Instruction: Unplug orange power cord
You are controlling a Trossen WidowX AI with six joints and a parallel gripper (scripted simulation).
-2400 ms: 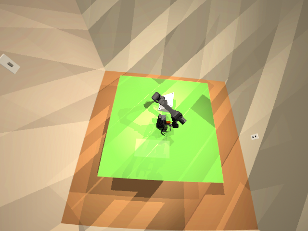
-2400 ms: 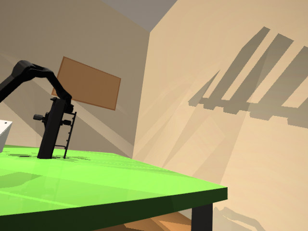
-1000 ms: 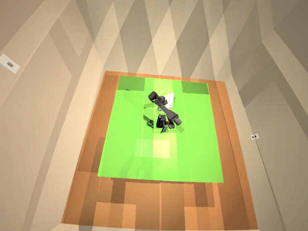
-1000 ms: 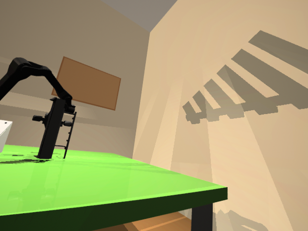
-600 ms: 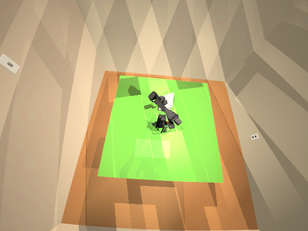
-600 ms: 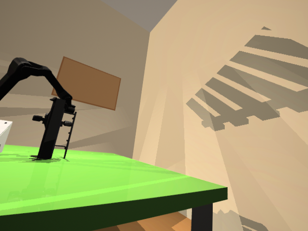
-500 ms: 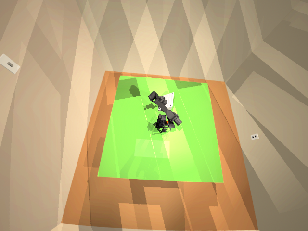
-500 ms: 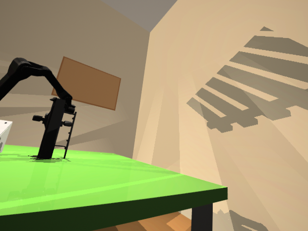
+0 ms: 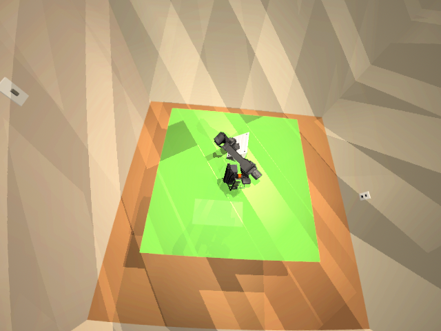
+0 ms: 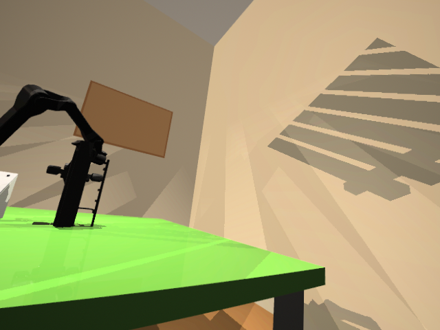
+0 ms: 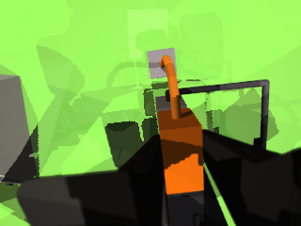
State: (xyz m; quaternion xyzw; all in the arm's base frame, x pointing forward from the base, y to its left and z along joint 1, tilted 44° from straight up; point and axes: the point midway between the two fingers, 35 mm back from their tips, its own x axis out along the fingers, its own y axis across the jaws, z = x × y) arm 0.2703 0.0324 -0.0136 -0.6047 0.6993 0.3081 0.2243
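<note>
Right now my gripper tip is 3 cm to the left of the orange plug. Also, from my gripper tip: black power strip 10 cm to the right, 3 cm above, 1 cm ahead.
</note>
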